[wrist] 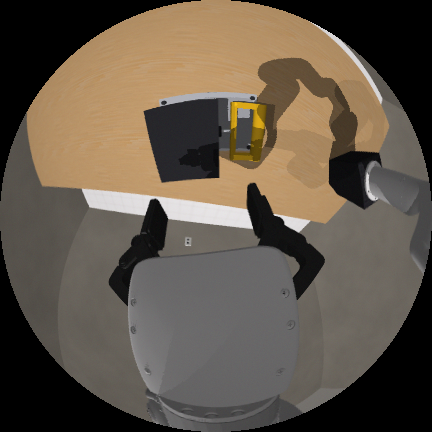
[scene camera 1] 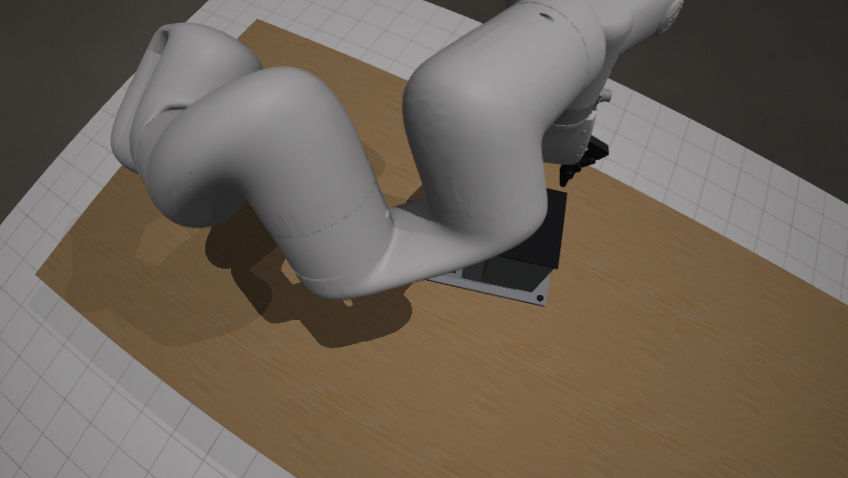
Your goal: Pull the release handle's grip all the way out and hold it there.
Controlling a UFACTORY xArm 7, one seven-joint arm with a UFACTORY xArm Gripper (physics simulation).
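Observation:
The release handle's yellow grip (wrist: 257,120) is a rectangular frame beside the black housing (scene camera 1: 547,228) (wrist: 185,130). A short thin rod (wrist: 226,131) shows between them. The housing stands on a light grey base plate (scene camera 1: 504,292) (wrist: 205,96). The arm hides the grip in the scene view. My gripper (scene camera 1: 584,165) (wrist: 203,200) is open and empty. In the scene view it hangs beyond the housing, near the table's far edge. In the wrist view its fingers are apart from both housing and grip, with the grip up and right of the right fingertip.
The wooden table top (scene camera 1: 653,356) (wrist: 125,65) has a white tiled surface (scene camera 1: 77,385) (wrist: 195,212) around it. My arm's large grey links (scene camera 1: 475,118) pass over the base plate and housing. The arm's black base (wrist: 352,175) stands at the right in the wrist view.

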